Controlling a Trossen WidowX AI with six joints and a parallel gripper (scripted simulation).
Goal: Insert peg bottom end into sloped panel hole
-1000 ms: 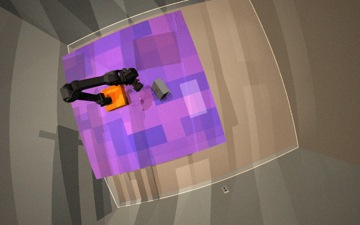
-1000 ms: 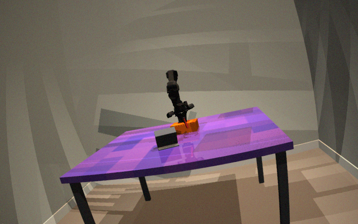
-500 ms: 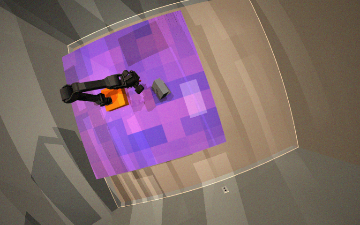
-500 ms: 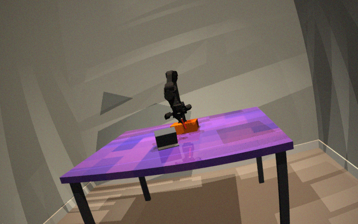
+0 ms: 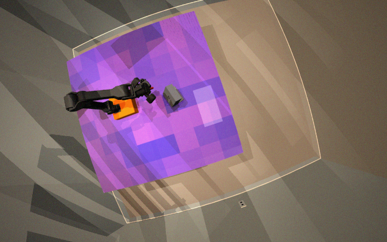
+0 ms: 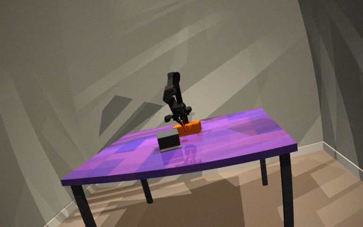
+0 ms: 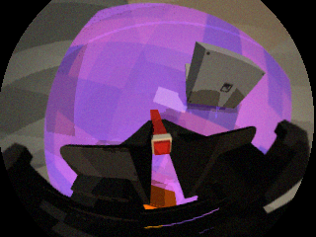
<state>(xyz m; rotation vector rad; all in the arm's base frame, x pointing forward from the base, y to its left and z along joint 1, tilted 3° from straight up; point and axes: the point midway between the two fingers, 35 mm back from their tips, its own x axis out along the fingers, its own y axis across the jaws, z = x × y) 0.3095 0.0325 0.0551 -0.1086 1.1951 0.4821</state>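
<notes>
Right now the grey sloped panel is 13 cm ahead of my gripper tip, 9 cm to the right of it and 5 cm below it. The rest, counted from my gripper tip: dark red peg (1 cm behind, 1 cm to the right, 1 cm above).
</notes>
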